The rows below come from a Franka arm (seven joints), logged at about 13 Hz.
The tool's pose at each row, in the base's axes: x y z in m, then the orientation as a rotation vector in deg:
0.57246 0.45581 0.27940 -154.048 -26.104 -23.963
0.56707 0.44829 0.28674 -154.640 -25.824 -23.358
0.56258 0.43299 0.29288 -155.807 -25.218 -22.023
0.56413 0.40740 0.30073 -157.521 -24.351 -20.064
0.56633 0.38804 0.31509 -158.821 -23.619 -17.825
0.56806 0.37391 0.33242 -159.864 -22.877 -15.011
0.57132 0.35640 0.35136 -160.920 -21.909 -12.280
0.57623 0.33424 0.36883 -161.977 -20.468 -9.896
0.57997 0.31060 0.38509 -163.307 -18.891 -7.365
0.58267 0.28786 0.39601 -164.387 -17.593 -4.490
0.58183 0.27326 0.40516 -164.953 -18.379 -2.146
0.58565 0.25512 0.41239 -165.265 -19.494 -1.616
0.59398 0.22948 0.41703 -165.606 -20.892 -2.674
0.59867 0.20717 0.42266 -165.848 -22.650 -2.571
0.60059 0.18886 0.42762 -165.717 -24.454 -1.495
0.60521 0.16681 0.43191 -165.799 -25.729 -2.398
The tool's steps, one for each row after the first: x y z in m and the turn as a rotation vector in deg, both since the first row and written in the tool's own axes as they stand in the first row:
-0.00423 0.00229 -0.01079 -0.412 -0.499 0.282
-0.01004 0.01209 -0.02352 -1.198 -1.564 0.893
-0.01241 0.03257 -0.04066 -2.381 -3.122 1.758
-0.01036 0.04579 -0.06083 -3.141 -4.779 2.567
-0.00638 0.05332 -0.08158 -3.577 -6.750 3.464
-0.00131 0.06386 -0.10480 -4.087 -8.633 4.489
0.00356 0.07953 -0.12827 -4.701 -10.215 5.775
0.00657 0.09646 -0.15154 -5.606 -11.927 7.142
0.00703 0.11390 -0.16996 -6.269 -13.851 8.362
0.00574 0.12348 -0.18425 -6.518 -15.614 8.113
0.00709 0.13847 -0.19726 -6.755 -16.173 7.408
0.00972 0.16250 -0.21007 -7.219 -15.729 6.298
0.01025 0.18197 -0.22319 -7.460 -16.083 5.110
0.00905 0.19713 -0.23469 -7.238 -17.019 4.039
0.00912 0.21676 -0.24654 -7.460 -16.619 3.053

